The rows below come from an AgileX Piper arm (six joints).
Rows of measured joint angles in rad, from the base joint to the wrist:
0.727, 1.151, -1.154, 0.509, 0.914, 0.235
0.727, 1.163, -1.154, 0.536, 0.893, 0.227
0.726, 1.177, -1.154, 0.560, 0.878, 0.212
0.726, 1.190, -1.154, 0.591, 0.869, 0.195
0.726, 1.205, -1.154, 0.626, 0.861, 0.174
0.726, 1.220, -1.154, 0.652, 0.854, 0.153
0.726, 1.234, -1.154, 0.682, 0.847, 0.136
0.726, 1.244, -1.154, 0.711, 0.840, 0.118
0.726, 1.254, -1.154, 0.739, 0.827, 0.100
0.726, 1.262, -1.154, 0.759, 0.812, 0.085
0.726, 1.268, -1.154, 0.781, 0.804, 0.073
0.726, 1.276, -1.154, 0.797, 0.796, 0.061
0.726, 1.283, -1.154, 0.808, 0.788, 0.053
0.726, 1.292, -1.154, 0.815, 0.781, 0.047
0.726, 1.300, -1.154, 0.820, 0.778, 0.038
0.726, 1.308, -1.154, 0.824, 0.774, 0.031
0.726, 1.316, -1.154, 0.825, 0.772, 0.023
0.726, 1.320, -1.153, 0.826, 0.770, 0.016
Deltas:
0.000, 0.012, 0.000, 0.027, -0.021, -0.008
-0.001, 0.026, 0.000, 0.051, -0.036, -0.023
-0.001, 0.039, 0.000, 0.082, -0.045, -0.040
-0.001, 0.054, 0.000, 0.117, -0.053, -0.061
-0.001, 0.069, 0.000, 0.143, -0.060, -0.082
-0.001, 0.083, 0.000, 0.173, -0.067, -0.099
-0.001, 0.093, 0.000, 0.202, -0.074, -0.117
-0.001, 0.103, 0.000, 0.230, -0.087, -0.135
-0.001, 0.111, 0.000, 0.250, -0.102, -0.150
-0.001, 0.117, 0.000, 0.272, -0.110, -0.162
-0.001, 0.125, 0.000, 0.288, -0.118, -0.174
-0.001, 0.132, 0.000, 0.299, -0.126, -0.182
-0.001, 0.141, 0.000, 0.306, -0.133, -0.188
-0.001, 0.149, 0.000, 0.311, -0.136, -0.197
-0.001, 0.157, 0.000, 0.315, -0.140, -0.204
-0.001, 0.165, 0.000, 0.316, -0.142, -0.212
-0.001, 0.169, 0.001, 0.317, -0.144, -0.219

